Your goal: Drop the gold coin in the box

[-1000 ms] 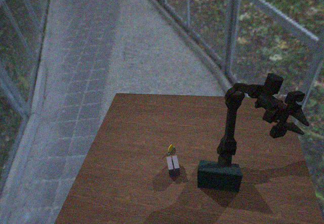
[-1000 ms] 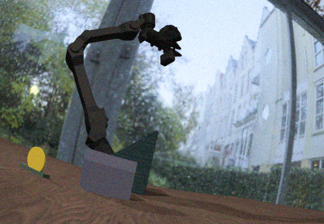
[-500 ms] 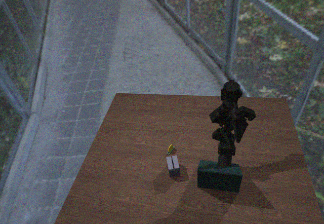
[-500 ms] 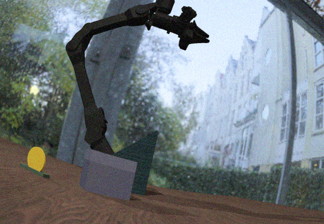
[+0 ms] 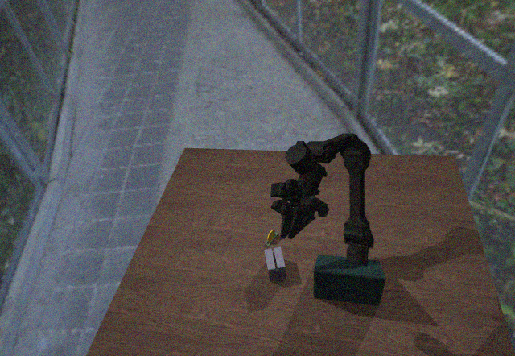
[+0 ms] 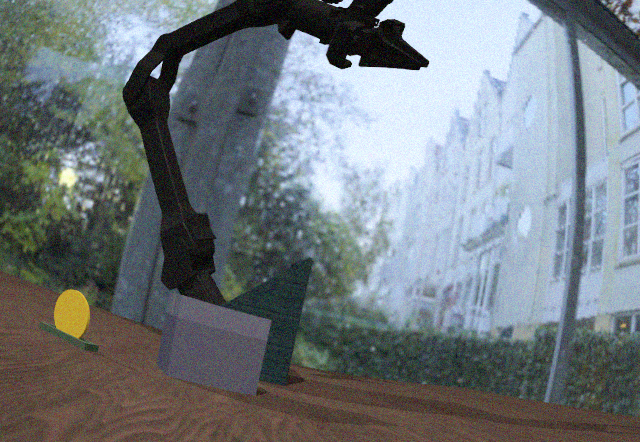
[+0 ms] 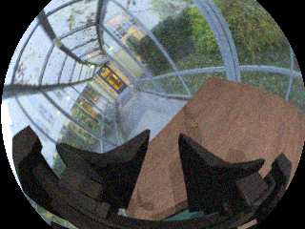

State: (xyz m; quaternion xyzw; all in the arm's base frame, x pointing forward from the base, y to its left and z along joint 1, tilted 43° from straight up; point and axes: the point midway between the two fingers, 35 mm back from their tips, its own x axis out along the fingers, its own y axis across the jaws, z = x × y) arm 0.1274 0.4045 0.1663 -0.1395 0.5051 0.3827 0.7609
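Now: the gold coin 160 mm ahead of my gripper tip, 290 mm to the right of it and 410 mm below it.
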